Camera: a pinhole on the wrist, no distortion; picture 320 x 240 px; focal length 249.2 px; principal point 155.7 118.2 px. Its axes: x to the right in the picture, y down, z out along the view. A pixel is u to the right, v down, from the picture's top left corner.
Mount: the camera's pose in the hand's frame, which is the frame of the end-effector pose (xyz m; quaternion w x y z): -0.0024 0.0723 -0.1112 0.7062 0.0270 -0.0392 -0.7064
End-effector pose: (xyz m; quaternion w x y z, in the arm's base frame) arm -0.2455 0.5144 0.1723 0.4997 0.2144 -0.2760 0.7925
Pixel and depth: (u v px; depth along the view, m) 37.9 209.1 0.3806
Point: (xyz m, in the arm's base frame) -0.5044 0.3110 0.3861
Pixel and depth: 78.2 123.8 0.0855
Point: -0.3351 0.4909 0.1248
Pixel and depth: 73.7 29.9 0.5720
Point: -0.3584 -0.0374 0.2829
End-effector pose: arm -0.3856 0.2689 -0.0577 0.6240 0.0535 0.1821 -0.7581
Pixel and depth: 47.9 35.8 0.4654
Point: -0.0220 0.2950 0.2549
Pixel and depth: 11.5 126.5 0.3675
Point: -0.0623 0.1599 0.1228
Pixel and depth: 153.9 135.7 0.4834
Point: -0.2469 0.1407 0.2752
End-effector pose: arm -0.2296 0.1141 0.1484 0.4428 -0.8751 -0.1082 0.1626
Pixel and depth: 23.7 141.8 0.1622
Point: -0.2434 0.0564 -0.0095
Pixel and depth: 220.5 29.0 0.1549
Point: -0.3093 0.0983 0.1126
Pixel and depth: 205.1 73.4 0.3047
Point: -0.3793 0.2147 0.0463
